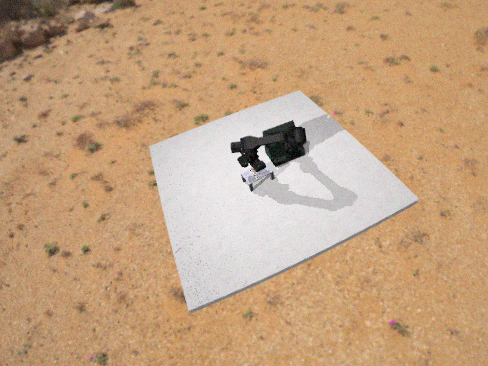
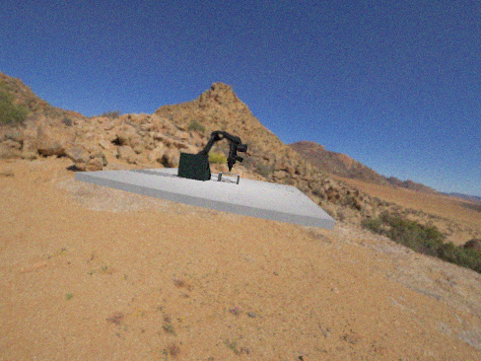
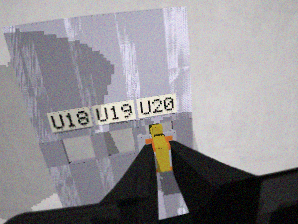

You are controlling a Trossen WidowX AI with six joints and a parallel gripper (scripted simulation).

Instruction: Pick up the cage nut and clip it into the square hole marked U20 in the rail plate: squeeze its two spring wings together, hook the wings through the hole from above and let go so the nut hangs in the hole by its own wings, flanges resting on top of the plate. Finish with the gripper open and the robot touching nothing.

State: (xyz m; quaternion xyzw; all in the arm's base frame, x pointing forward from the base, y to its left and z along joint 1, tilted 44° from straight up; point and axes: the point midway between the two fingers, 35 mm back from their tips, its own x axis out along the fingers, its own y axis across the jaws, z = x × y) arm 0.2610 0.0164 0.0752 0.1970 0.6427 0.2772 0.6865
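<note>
Right now the cage nut is 10 mm below my gripper tip.
</note>
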